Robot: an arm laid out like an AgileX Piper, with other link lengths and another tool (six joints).
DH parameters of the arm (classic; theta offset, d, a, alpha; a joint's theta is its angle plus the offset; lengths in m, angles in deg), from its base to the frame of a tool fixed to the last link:
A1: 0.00 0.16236 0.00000 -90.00
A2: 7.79 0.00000 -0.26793 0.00
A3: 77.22 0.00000 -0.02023 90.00
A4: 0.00 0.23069 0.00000 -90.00
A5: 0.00 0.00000 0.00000 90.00
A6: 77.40 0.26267 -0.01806 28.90
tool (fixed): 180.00 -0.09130 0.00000 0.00
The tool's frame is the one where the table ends.
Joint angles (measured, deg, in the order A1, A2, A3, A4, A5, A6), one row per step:
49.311 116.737 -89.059 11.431 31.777 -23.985
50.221 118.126 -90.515 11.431 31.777 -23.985
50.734 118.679 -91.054 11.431 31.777 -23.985
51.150 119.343 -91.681 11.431 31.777 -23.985
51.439 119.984 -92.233 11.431 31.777 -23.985
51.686 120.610 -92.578 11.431 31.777 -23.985
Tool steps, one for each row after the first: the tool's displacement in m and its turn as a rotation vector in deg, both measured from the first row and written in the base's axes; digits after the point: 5 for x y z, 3 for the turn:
-0.00297 0.00928 -0.00332 0.051 -0.043 0.910
-0.00543 0.01368 -0.00493 0.041 -0.034 1.423
-0.00701 0.01780 -0.00703 0.012 -0.010 1.839
-0.00786 0.02100 -0.00942 -0.056 0.047 2.128
-0.00886 0.02342 -0.01302 -0.273 0.225 2.375

